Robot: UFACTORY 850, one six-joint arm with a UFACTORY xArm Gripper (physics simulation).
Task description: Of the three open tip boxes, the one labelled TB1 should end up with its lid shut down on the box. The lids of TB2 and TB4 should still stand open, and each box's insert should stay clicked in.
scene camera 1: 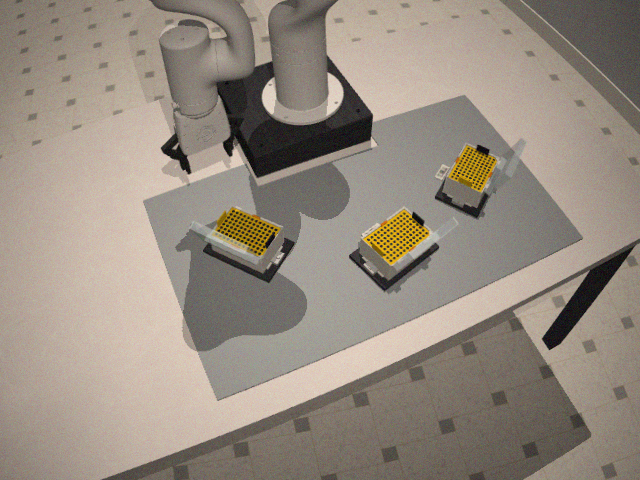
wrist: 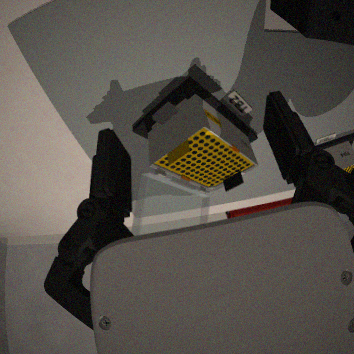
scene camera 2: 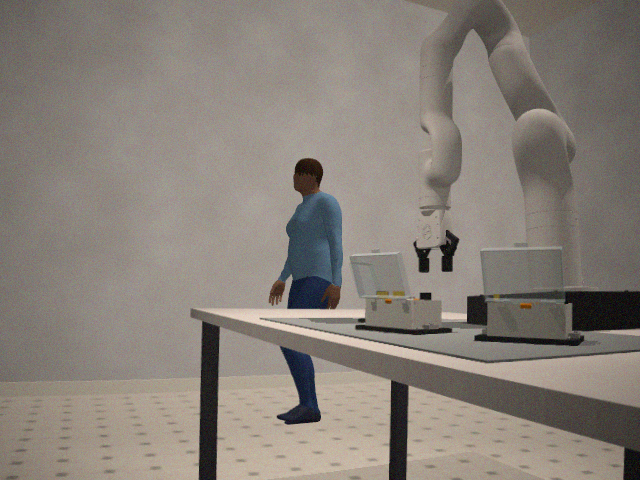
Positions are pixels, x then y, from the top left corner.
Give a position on a tip box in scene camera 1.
451, 192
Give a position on a grey mat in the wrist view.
99, 71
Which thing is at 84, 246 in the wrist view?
My gripper.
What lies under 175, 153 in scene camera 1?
My gripper.
